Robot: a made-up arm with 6 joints.
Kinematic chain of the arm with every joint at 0, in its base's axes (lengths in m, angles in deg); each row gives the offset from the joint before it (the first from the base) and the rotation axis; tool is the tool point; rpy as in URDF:
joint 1: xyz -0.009 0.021 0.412 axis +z
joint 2: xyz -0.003 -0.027 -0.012 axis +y
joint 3: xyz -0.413 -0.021 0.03 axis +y
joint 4: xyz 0.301 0.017 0.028 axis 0.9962 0 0.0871
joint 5: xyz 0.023 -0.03 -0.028 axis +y
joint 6: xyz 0.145 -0.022 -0.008 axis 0.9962 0 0.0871
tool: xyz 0 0.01 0.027 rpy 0 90 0
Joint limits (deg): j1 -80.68..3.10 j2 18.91..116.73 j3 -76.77..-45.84 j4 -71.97..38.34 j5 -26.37..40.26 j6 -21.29..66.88
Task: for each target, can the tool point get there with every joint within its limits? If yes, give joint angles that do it. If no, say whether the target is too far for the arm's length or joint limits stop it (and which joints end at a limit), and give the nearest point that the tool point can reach.
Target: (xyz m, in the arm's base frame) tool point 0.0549 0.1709 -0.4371
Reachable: no: joint limits stop it (at a limit: joint 1, joint 2, joint 3, joint 4, joint 6) | nearest point 0.2535 0.0219 0.2998 | short by 0.778 m
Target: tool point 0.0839 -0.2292 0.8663
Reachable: yes | joints -52.67 57.14 -61.97 -38.97 -3.71 16.72
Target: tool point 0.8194 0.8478 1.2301
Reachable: no: too far | nearest point 0.4531 0.0361 0.8414 | short by 0.972 m
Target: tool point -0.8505 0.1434 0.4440
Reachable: no: joint limits stop it (at a limit: joint 1, joint 2, joint 3, joint 5, joint 6) | nearest point -0.1791 -0.0064 0.7670 | short by 0.760 m
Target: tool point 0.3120 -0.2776 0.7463
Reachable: yes | joints -28.39 81.38 -69.76 -46.08 17.51 4.51
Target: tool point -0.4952 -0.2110 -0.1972
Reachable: no: joint limits stop it (at a limit: joint 1, joint 2, joint 3, joint 5, joint 6) | nearest point -0.0964 -0.2965 0.3203 | short by 0.659 m
